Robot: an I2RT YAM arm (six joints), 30 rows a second.
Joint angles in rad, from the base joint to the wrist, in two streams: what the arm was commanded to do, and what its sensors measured. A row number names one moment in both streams.
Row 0, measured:
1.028, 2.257, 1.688, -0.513, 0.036, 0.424
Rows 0 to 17, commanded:
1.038, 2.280, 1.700, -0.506, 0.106, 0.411
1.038, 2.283, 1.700, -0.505, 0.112, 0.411
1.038, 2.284, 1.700, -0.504, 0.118, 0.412
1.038, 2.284, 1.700, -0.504, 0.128, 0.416
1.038, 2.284, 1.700, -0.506, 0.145, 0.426
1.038, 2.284, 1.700, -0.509, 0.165, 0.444
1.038, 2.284, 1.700, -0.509, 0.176, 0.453
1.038, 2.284, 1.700, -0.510, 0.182, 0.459
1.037, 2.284, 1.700, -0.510, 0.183, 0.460
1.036, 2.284, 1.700, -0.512, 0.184, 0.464
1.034, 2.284, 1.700, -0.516, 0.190, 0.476
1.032, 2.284, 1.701, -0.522, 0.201, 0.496
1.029, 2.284, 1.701, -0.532, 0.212, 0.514
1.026, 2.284, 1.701, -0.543, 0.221, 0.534
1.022, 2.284, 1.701, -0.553, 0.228, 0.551
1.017, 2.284, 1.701, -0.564, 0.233, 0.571
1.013, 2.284, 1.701, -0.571, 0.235, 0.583
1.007, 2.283, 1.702, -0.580, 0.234, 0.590
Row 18, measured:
1.029, 2.271, 1.688, -0.568, 0.191, 0.521
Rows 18 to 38, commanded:
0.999, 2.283, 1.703, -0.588, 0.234, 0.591
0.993, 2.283, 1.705, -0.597, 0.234, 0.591
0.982, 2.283, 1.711, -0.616, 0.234, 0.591
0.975, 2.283, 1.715, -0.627, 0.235, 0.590
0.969, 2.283, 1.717, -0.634, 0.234, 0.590
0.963, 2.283, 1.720, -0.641, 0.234, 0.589
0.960, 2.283, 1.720, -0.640, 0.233, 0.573
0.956, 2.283, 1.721, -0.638, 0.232, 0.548
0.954, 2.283, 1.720, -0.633, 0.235, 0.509
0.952, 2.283, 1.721, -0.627, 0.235, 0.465
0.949, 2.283, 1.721, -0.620, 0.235, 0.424
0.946, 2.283, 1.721, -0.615, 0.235, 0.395
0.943, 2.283, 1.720, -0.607, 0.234, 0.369
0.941, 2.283, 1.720, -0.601, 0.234, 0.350
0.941, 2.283, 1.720, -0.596, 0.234, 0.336
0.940, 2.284, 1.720, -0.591, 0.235, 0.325
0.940, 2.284, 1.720, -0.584, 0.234, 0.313
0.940, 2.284, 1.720, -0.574, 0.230, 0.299
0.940, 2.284, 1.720, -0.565, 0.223, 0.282
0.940, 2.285, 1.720, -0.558, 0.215, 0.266
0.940, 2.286, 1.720, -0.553, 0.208, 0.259
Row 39, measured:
0.952, 2.271, 1.701, -0.562, 0.215, 0.339
